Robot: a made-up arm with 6 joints. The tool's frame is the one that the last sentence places.
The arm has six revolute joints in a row. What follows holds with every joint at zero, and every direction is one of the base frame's. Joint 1 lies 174.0 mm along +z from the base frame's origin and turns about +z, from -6.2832 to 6.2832 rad. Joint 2 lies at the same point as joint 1 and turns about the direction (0, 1, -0.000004), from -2.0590 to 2.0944 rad. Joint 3 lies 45.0 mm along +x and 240.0 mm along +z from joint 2 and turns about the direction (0, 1, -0.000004), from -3.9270 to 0.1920 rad. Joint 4 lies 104.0 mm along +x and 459.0 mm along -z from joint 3 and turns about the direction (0, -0.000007, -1), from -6.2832 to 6.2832 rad. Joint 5 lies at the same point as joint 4 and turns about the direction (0, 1, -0.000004), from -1.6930 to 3.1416 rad. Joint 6 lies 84.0 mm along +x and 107.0 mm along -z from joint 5 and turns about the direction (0, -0.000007, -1), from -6.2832 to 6.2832 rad. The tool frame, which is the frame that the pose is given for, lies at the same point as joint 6; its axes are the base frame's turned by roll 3.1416, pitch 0.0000 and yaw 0.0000 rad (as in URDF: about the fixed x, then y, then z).
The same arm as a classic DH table. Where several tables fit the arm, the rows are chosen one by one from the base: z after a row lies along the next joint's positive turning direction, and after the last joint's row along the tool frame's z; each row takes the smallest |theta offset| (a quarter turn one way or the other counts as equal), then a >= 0, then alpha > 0; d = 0 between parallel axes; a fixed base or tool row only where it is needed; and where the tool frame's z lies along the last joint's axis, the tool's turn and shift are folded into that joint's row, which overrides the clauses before.
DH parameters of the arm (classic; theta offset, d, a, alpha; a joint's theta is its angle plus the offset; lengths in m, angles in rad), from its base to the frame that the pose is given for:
joint 1: 0 0.174 0 -1.5708
joint 2: -1.3854 0 0.2442 0
joint 3: 1.3854 0 0.104 -1.5708
joint 4: 0 0.459 0 1.5708
joint 5: 0 0 0.084 -1.5708
joint 6: 0 0.107 0 0
Joint limits (rad, base to tool): -6.2832..6.2832 -2.059..2.0944 -3.927..0.192 -6.2832..6.2832 -1.693..3.1416 -6.2832..6.2832

